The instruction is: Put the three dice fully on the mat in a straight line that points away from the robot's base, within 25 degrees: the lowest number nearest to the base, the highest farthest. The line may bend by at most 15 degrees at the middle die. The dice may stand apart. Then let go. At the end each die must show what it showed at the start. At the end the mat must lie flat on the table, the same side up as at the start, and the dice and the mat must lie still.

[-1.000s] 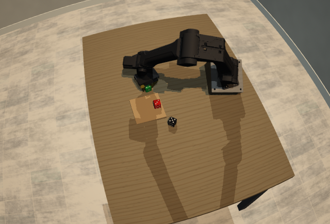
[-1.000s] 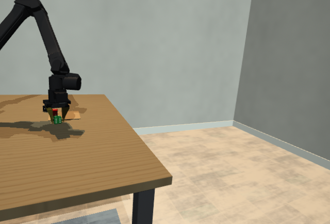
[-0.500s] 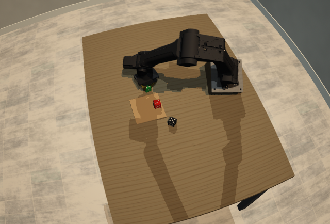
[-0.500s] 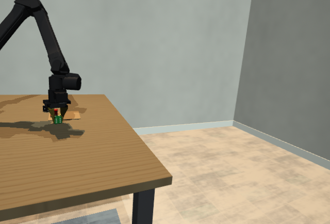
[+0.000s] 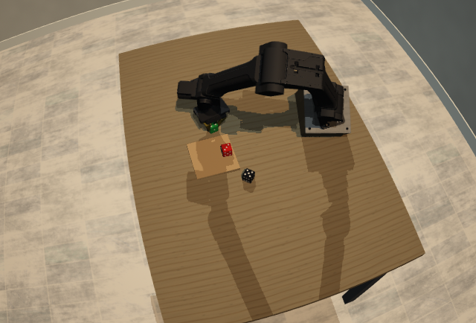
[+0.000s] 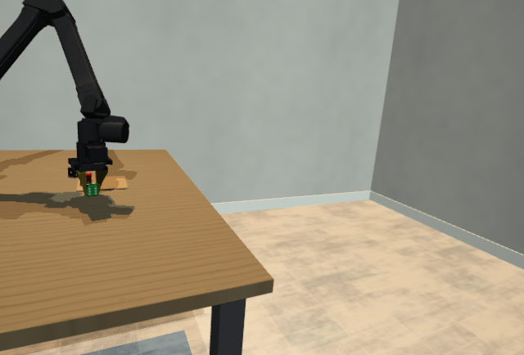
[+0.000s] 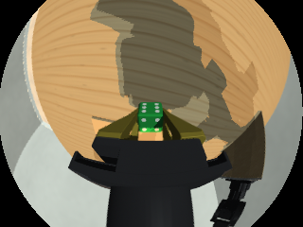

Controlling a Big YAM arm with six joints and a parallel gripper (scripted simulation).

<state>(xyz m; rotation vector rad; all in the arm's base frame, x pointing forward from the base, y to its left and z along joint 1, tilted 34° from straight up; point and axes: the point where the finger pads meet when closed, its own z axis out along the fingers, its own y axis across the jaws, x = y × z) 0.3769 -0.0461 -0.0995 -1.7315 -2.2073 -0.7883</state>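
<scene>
The green die lies right at my hand. From my hand the other things lie so: black die: 7 cm behind, 21 cm to the left; then tan mat: 2 cm ahead, 11 cm to the left, 1 cm below; then red die: 3 cm behind, 11 cm to the left, 1 cm above.
</scene>
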